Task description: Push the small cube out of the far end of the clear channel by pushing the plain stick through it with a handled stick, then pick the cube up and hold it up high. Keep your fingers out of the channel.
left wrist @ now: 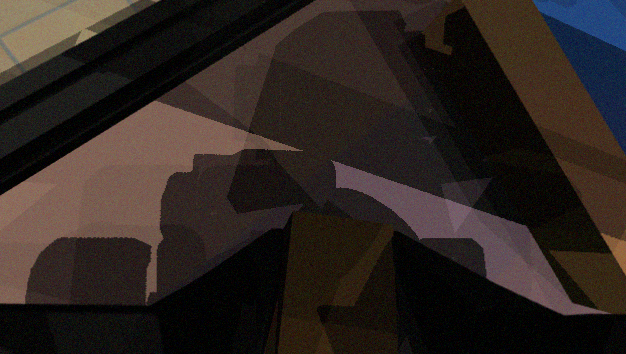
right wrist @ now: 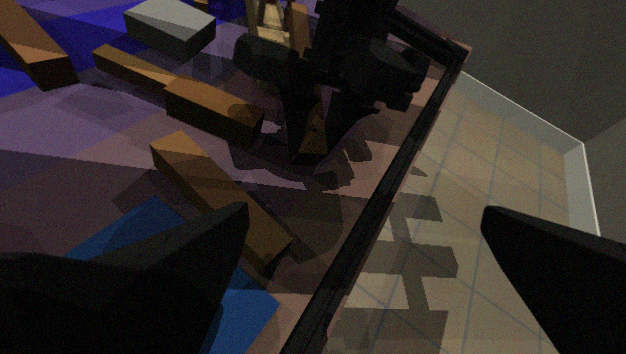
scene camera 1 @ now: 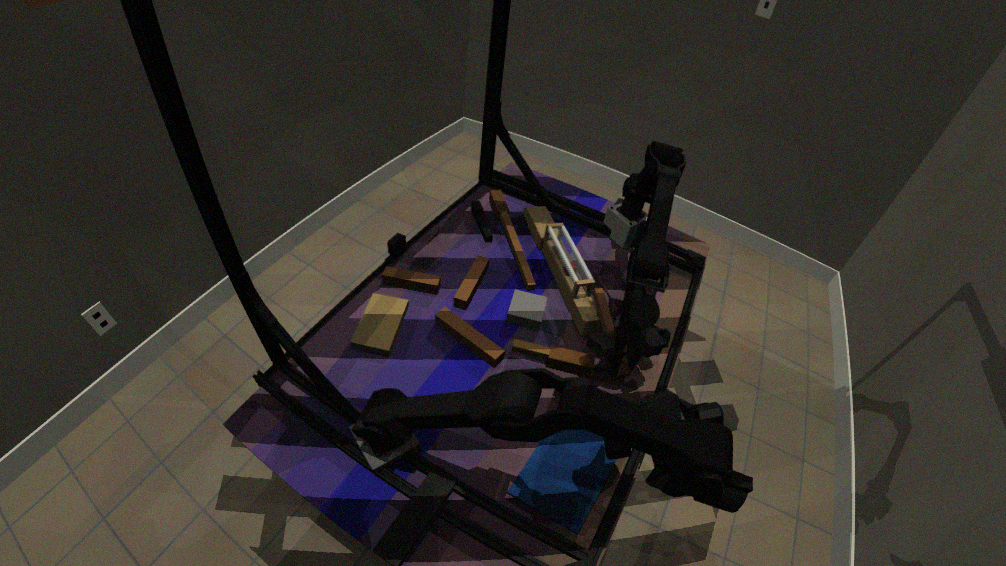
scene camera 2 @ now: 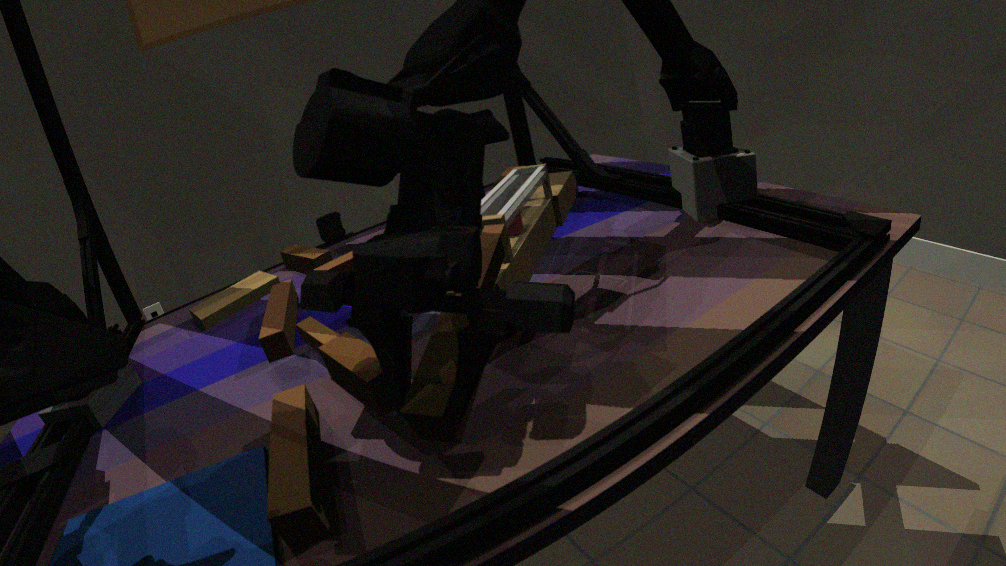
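Note:
The clear channel (scene camera 1: 569, 254) (scene camera 2: 515, 189) lies on a long wooden base at the back right of the mat. A small red cube (scene camera 1: 572, 262) shows faintly inside it. My left gripper (scene camera 1: 615, 355) (scene camera 2: 430, 382) (left wrist: 333, 241) (right wrist: 308, 154) stands upright just past the channel's near end. It is shut on a brown handled stick (scene camera 2: 436, 359) (left wrist: 325, 253) (right wrist: 313, 135) that points toward the channel. My right gripper (scene camera 1: 720, 483) is open and empty, low at the front right by the frame rail. I cannot make out the plain stick.
Several loose wooden blocks (scene camera 1: 469, 336) (right wrist: 211, 105) lie over the mat, with a long thin stick (scene camera 1: 518, 247), a grey block (scene camera 1: 528, 306) (right wrist: 172, 22) and a tan slab (scene camera 1: 380, 321). A blue patch (scene camera 1: 563, 477) lies at the front. A black frame rail (right wrist: 364, 228) borders the mat.

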